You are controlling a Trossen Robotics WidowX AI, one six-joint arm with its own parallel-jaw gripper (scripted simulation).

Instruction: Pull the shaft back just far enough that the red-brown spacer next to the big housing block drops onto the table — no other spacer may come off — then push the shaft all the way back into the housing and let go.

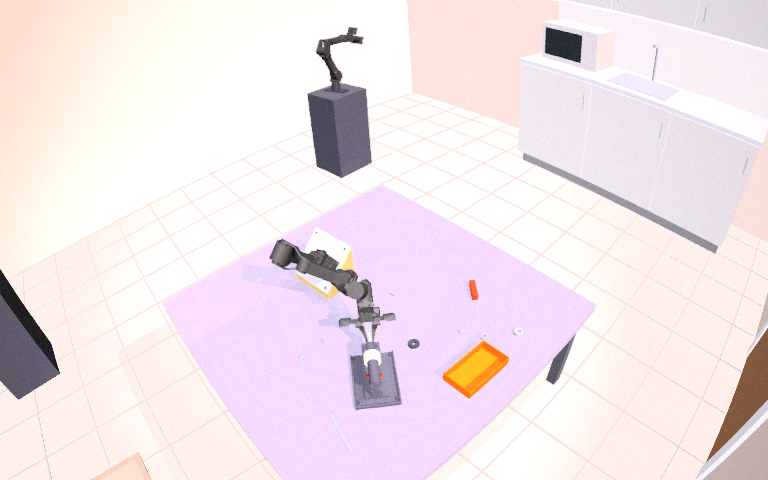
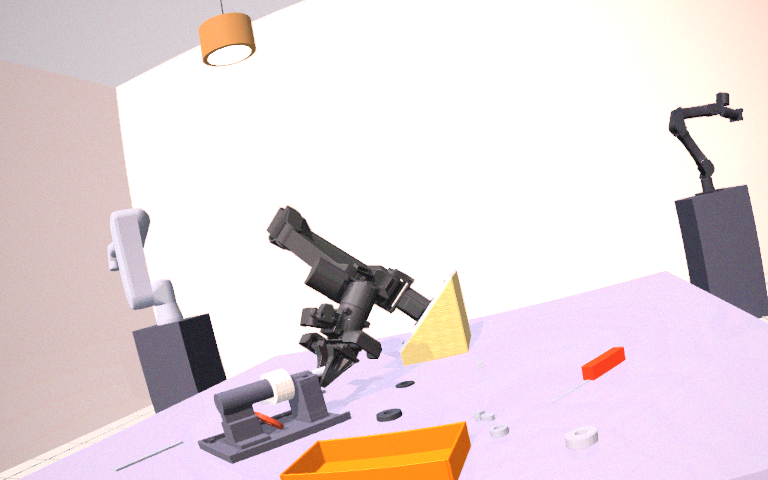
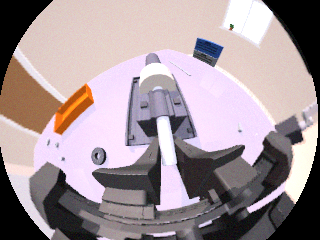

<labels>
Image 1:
my gripper
dark fixture
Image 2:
my gripper
red-handled tool
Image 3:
my gripper
dark fixture
</labels>
